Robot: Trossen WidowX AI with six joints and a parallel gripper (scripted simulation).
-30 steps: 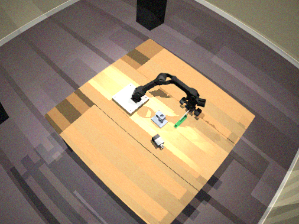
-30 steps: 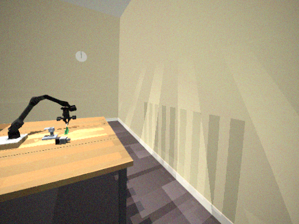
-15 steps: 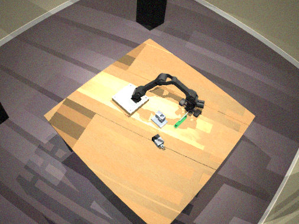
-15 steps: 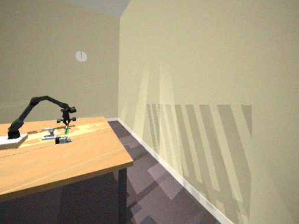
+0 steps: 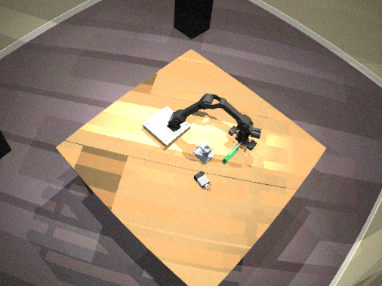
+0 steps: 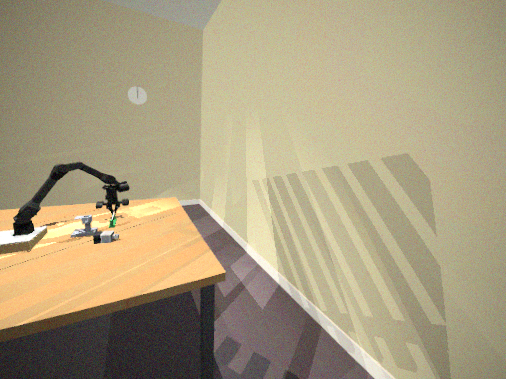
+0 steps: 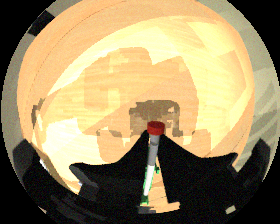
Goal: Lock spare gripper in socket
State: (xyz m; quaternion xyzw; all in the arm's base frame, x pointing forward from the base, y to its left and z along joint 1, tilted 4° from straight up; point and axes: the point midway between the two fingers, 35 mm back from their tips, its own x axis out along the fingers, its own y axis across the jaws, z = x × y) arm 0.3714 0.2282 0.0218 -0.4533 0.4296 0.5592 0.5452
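The green strip lies 100 mm to the right of my gripper tip. Also, from my gripper tip: spare gripper 360 mm to the right, 10 mm ahead; grey mount 220 mm to the right, 110 mm behind, 30 mm above.
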